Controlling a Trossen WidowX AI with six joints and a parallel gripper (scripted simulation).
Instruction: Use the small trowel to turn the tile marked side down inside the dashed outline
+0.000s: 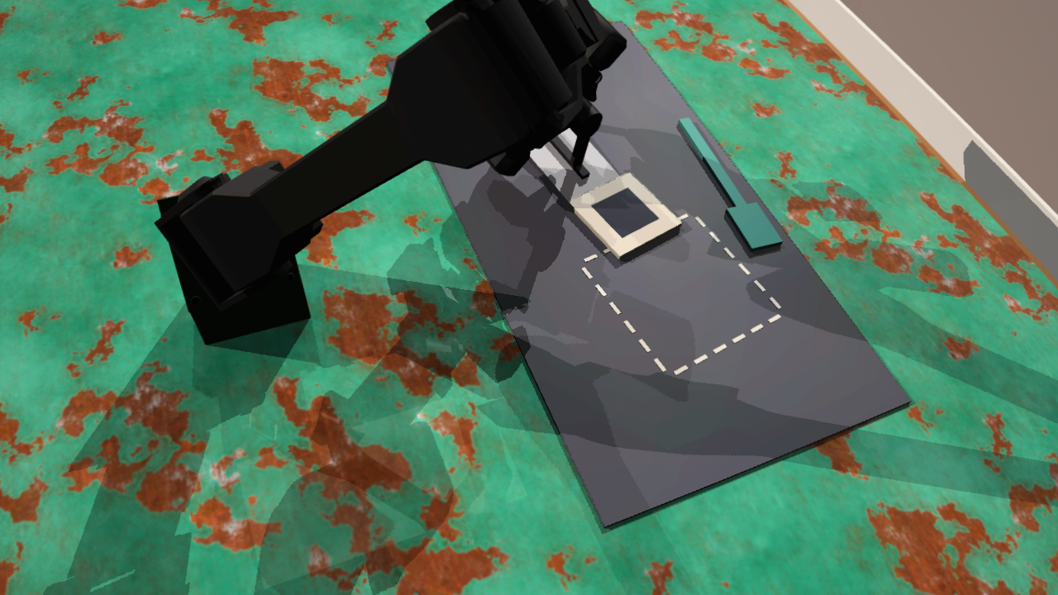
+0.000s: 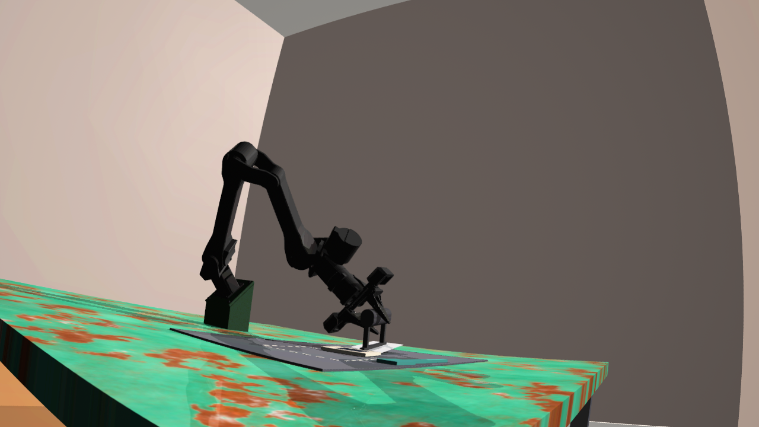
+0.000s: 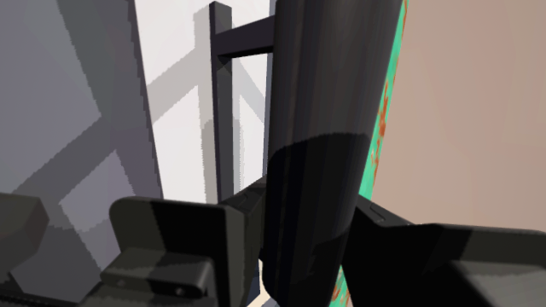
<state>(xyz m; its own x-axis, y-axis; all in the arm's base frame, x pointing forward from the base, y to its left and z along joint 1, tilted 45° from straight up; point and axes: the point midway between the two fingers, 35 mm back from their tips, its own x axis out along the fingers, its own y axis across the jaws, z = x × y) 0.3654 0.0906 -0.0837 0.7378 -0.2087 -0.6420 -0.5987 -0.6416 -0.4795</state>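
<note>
My gripper tip is 12 cm to the left of the cream tile, 5 cm above it and 1 cm short of it. From my gripper tip the other things lie so: mat 10 cm to the right, 8 cm below, 1 cm ahead; then teal flat tool 15 cm ahead, 12 cm to the right, 5 cm below.
</note>
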